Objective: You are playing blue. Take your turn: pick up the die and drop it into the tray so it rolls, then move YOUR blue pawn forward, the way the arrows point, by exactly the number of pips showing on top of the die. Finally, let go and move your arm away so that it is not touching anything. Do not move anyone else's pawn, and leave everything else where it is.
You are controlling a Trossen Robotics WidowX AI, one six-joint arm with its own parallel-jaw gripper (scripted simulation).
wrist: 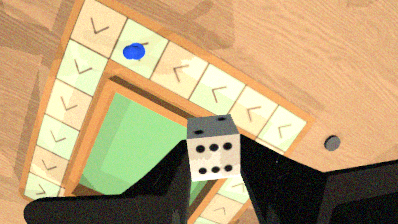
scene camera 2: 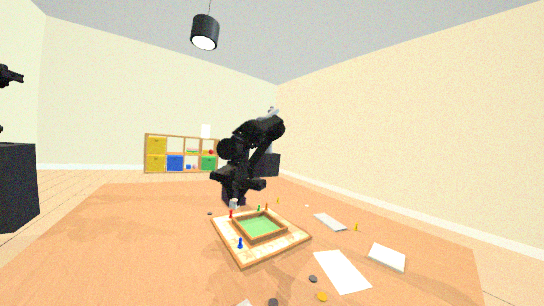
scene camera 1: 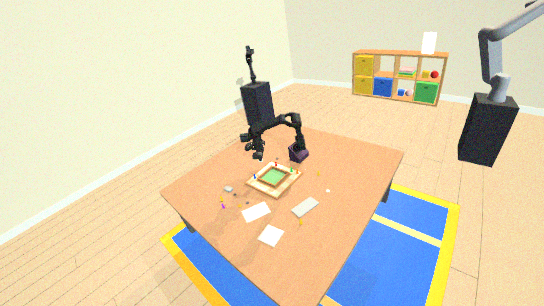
My gripper [scene camera 2: 234, 204] holds a white die [wrist: 213, 142].
